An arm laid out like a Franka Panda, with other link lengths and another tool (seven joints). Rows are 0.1 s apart.
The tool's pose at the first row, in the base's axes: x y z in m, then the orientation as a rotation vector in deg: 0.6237, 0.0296, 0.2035, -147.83, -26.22, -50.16
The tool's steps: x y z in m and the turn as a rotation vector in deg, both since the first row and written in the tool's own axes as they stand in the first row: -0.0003, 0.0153, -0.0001, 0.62, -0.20, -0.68; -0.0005, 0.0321, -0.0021, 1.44, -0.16, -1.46; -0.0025, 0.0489, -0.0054, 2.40, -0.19, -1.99; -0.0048, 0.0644, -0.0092, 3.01, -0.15, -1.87; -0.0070, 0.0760, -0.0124, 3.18, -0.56, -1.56
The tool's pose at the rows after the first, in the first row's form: 0.6298, 0.0161, 0.1996, -147.37, -27.38, -49.86; 0.6356, 0.0004, 0.1969, -146.58, -28.66, -49.81; 0.6394, -0.0161, 0.1940, -145.71, -29.66, -49.51; 0.6422, -0.0318, 0.1915, -145.13, -29.68, -49.25; 0.6437, -0.0438, 0.1896, -145.21, -29.44, -48.57
